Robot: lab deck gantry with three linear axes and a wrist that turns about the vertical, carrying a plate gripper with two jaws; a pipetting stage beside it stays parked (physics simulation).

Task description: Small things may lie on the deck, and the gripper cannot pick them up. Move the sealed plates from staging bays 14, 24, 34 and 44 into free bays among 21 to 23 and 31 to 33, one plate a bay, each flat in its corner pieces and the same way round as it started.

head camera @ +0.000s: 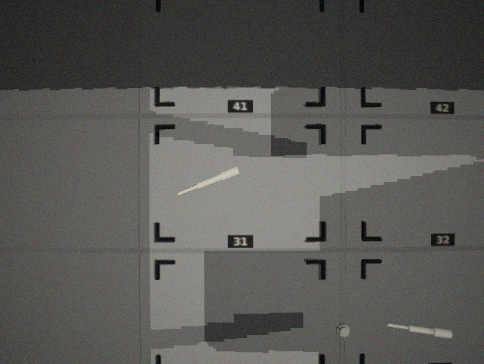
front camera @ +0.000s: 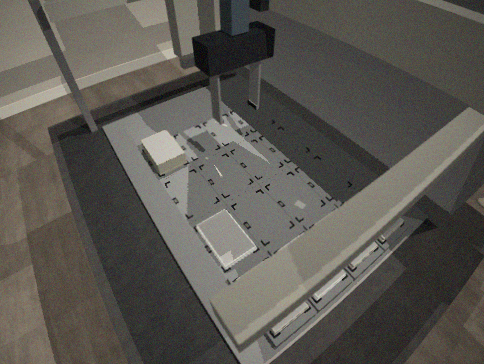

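Where they show: gripper, fingertip midpoint: [front camera: 236, 112]; robot's base, link origin: [front camera: 143, 150].
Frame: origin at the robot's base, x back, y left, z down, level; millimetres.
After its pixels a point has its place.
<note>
My gripper [front camera: 235, 113] {z -159, x -194, y 212 mm} is open and empty, jaws wide apart, above the far end of the deck in the front view. Bay 31 [head camera: 280, 210] {z 0, x -96, y 235 mm} holds a loose pale pipette tip [head camera: 209, 181] {z -5, x -40, y 258 mm}. Another tip [head camera: 420, 330] {z -5, x -207, y 140 mm} [front camera: 218, 170] {z -5, x -208, y 140 mm} lies in bay 22. Bay 21 [head camera: 260, 292] {z 0, x -80, y 170 mm} and bay 32 [head camera: 425, 200] {z 0, x -213, y 243 mm} show partly in the head view, with no plate on the parts that show. In the front view, four plates [front camera: 291, 320] {z -28, x -618, y 40 mm} [front camera: 330, 286] {z -28, x -617, y 145 mm} [front camera: 364, 255] {z -29, x -615, y 253 mm} [front camera: 392, 230] {z -28, x -617, y 358 mm} sit in the staging row, partly hidden by the beam. A small pale flat piece [front camera: 299, 204] {z -1, x -421, y 247 mm} lies in bay 33.
A tall pale block [front camera: 162, 152] {z -42, x -89, y 33 mm} stands in the near row at the far left of the deck. A white-rimmed plate [front camera: 227, 240] {z -14, x -405, y 40 mm} sits in the same row nearer the beam [front camera: 350, 225] {z -400, x -621, y 18 mm}. A small round piece [head camera: 343, 330] {z -4, x -145, y 140 mm} lies between bays 21 and 22.
</note>
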